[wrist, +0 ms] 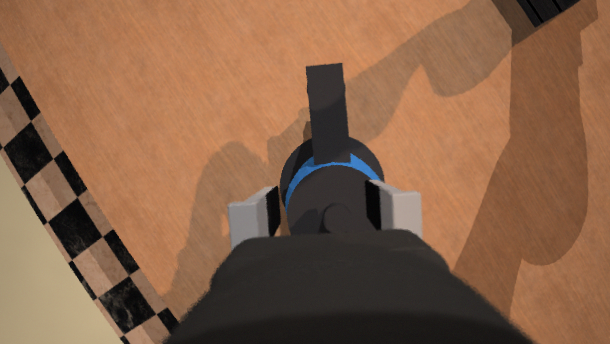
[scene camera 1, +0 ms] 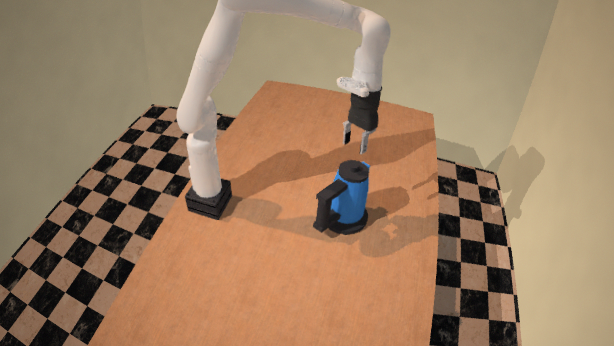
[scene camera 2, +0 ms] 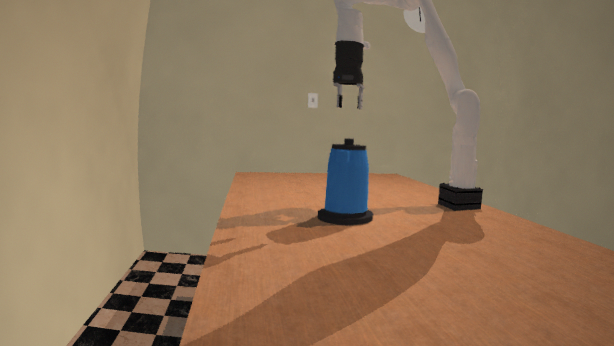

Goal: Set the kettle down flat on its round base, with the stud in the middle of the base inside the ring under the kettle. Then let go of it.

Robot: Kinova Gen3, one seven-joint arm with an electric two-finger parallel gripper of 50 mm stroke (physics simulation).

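Note:
The blue kettle with a black lid, lid knob and black handle stands upright on the black round base. In the wrist view the kettle's lid shows from above, with the handle toward the top, and part of the base shows around it. The kettle looks level, with its bottom down on the base. The stud and the ring are hidden under the kettle. My gripper is open and empty, above the lid knob and apart from it.
The wooden table carries the base and the arm's black mount. The handle sticks out toward the arm's mount side. A table edge runs beyond the kettle, with checkered floor below.

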